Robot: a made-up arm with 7 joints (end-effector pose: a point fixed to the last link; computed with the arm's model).
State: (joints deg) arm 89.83 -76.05 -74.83 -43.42 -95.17 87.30 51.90
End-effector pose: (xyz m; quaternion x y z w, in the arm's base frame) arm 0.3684 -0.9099 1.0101 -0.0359 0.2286 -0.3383 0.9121
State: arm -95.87 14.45 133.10 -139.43 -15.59 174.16 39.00
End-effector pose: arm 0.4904 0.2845 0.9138 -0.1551 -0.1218 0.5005 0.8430
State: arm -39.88 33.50 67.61 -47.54 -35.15 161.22 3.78
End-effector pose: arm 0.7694 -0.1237 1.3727 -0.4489 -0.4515 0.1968 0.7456
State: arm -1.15 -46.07 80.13 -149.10 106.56 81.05 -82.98
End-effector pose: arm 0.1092 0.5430 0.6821 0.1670 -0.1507 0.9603 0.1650
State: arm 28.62 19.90 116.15 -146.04 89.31 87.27 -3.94
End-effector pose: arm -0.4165 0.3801 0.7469 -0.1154 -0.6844 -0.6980 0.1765
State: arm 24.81 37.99 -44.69 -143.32 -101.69 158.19 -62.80
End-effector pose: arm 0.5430 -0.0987 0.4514 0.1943 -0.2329 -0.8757 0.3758
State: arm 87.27 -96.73 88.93 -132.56 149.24 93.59 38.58
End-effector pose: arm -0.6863 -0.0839 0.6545 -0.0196 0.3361 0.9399 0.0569
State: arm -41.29 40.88 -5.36 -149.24 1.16 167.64 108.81
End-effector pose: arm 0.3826 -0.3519 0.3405 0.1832 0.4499 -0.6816 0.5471
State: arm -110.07 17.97 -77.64 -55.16 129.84 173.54 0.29
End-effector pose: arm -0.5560 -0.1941 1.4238 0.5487 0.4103 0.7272 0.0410
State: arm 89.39 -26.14 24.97 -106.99 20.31 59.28 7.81
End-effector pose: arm -0.3360 0.4501 1.2943 -0.3772 0.1813 0.9082 0.0092
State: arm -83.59 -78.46 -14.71 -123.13 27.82 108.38 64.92
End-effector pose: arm -0.1671 0.0846 1.3754 0.0902 -0.3459 -0.5971 0.7182
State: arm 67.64 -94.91 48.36 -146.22 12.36 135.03 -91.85
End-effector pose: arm -0.4481 0.0934 1.0823 0.7229 0.4770 -0.3380 0.3683
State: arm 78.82 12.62 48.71 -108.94 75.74 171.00 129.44
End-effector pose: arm -0.3692 0.7074 0.9602 0.2371 0.7270 -0.0129 0.6442
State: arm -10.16 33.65 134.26 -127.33 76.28 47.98 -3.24
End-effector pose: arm -0.1784 0.5338 1.0580 -0.2386 -0.4900 -0.6894 0.4772
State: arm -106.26 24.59 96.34 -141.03 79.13 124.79 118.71
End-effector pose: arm 0.6094 -0.2321 0.7223 0.6876 0.5441 -0.4459 0.1797
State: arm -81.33 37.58 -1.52 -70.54 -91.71 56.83 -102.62
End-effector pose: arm 0.1382 -1.0420 0.9198 0.4552 0.5801 0.5545 0.3857
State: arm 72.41 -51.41 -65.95 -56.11 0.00 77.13 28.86
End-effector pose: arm 0.2588 -0.6625 1.3872 0.1678 -0.1107 0.2795 0.9389
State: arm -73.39 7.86 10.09 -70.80 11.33 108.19 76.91
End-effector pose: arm 0.3539 -0.6794 1.3768 0.1759 0.0296 -0.5995 0.7802
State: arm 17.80 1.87 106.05 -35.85 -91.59 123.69 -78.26
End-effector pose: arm -0.1726 0.2877 1.7027 0.8573 0.4729 -0.1609 0.1245
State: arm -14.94 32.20 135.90 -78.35 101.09 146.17 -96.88
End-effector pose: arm 0.1436 0.5198 1.4290 0.5221 -0.6438 0.5315 0.1746
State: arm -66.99 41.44 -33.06 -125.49 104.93 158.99 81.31
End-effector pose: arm -0.1239 -0.6601 0.4933 -0.3890 0.2133 0.8777 0.1813
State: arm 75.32 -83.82 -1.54 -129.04 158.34 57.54 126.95
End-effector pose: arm -0.0551 -0.0766 1.3871 -0.0368 -0.6823 -0.7214 0.1122
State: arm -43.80 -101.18 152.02 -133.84 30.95 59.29 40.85
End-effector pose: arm 0.2280 0.2286 0.0736 -0.6847 0.6631 -0.2315 0.1945
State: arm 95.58 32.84 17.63 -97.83 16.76 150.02 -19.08
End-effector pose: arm -0.2996 0.8654 0.7488 -0.1407 -0.1469 0.9749 0.0902
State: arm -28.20 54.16 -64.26 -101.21 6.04 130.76 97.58
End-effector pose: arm 0.2733 -0.8553 0.6955 -0.0611 0.3242 -0.8684 0.3702
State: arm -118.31 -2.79 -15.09 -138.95 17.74 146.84 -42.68
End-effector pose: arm -0.4408 -0.4453 0.8210 -0.0408 0.2958 -0.3975 0.8677
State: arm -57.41 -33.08 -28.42 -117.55 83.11 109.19 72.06
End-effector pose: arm -0.0844 -0.4947 1.2464 0.6751 -0.3426 -0.3542 0.5490
